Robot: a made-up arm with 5 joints.
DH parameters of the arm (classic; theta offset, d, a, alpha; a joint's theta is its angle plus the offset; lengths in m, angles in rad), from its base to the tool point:
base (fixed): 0 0 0.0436 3.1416
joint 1: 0 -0.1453 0.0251 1.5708
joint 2: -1.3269 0 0.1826 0
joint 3: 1.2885 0 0.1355 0
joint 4: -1.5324 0.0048 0 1.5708
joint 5: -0.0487 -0.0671 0 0
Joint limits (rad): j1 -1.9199..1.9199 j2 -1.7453..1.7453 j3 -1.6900..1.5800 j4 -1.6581..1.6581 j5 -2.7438..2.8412
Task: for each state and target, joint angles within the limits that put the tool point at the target. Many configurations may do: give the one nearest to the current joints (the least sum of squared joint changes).
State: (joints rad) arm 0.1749 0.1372 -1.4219 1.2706 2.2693
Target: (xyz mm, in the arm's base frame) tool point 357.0 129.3 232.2
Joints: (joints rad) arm -0.3771 0.7582 -1.0742 1.3735 2.2693
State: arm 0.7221 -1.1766 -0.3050 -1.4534 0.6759
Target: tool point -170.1 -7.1 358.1
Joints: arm -0.0556 -1.3477 -0.2502 -1.6125 0.6759
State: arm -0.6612 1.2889 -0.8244 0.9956 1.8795
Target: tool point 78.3 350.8 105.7
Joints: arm -1.4586 1.0523 -0.8314 1.0726 1.8795
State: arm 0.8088 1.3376 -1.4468 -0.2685 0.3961
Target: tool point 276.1 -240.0 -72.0
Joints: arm 0.8156 1.7340 -0.8742 -0.1085 0.3961
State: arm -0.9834 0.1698 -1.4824 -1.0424 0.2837
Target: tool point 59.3 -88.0 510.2
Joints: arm -1.8011 -0.4858 -1.3047 -0.3472 0.2837
